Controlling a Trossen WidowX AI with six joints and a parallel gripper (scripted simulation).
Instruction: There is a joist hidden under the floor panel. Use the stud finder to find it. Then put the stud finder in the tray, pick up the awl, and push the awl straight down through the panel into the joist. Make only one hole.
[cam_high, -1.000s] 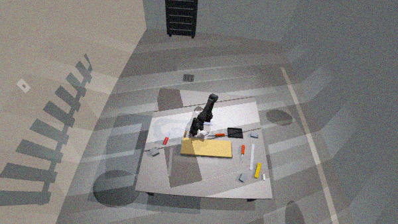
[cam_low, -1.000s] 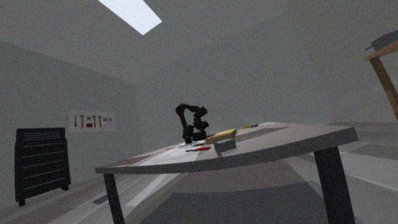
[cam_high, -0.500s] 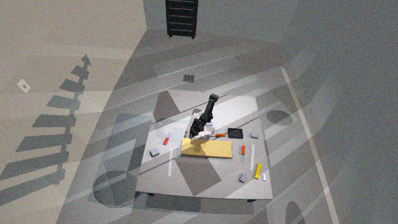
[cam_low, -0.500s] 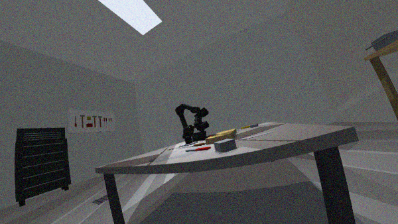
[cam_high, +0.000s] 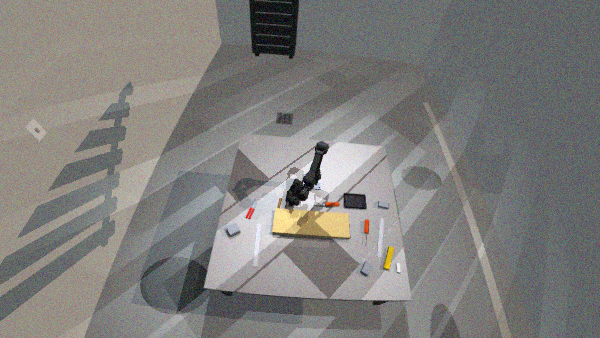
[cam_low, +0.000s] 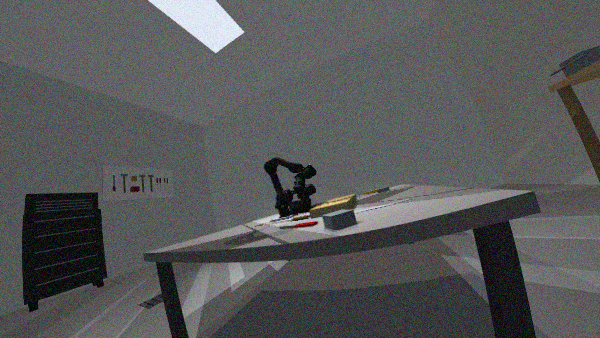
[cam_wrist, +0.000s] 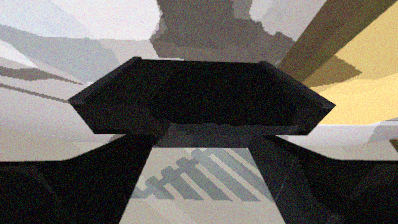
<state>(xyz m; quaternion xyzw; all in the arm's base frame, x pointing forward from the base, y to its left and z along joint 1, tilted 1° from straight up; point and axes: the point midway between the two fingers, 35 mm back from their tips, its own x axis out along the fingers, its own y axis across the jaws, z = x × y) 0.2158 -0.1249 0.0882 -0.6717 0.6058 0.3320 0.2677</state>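
My gripper tip is 1 cm to the right of the black stud finder, 1 cm short of it and 1 cm above it. Round my gripper tip: black tray 48 cm to the left, 13 cm behind, 6 cm below; then yellow bar 77 cm to the left, 25 cm ahead, 7 cm below; then awl 7 cm below, 5 cm to the right, 1 cm ahead.
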